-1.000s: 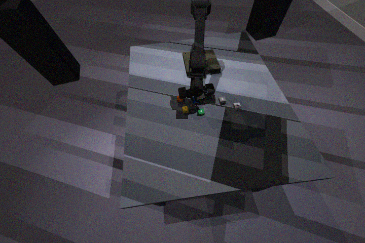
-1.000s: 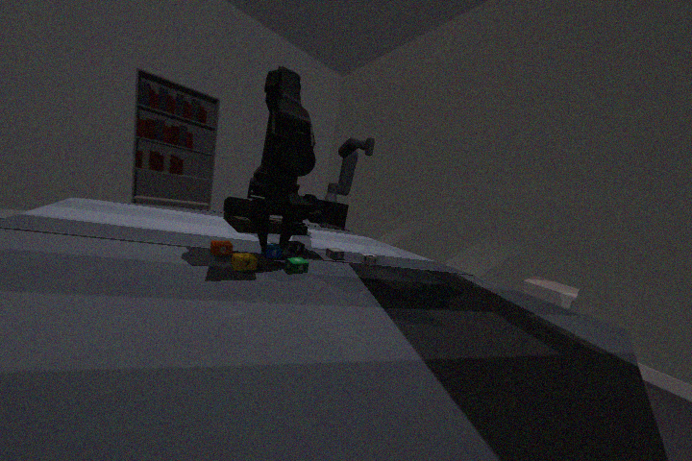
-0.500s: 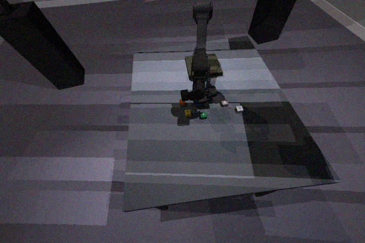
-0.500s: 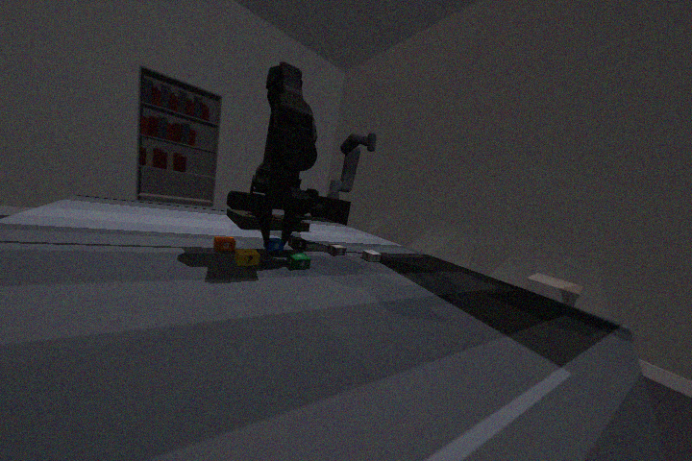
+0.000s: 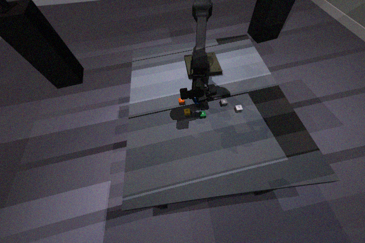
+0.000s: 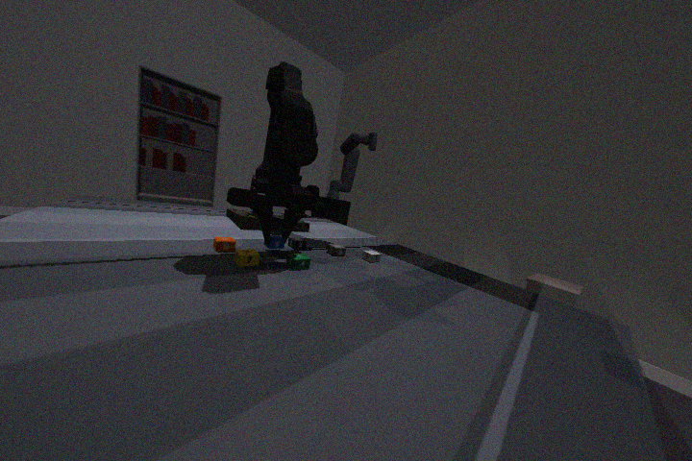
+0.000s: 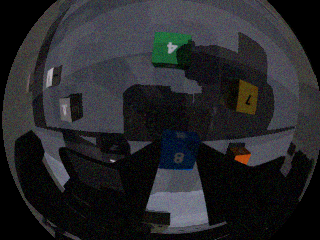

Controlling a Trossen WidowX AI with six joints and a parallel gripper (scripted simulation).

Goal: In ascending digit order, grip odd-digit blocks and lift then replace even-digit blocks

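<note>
Right now my gripper tip is 2 cm past the dark block, 7 cm to the right of it and 1 cm above it. Round my gripper tip: green block: 9 cm ahead, 1 cm below; blue block: 1 cm behind; yellow block: 4 cm ahead, 8 cm to the right, 1 cm below.
</note>
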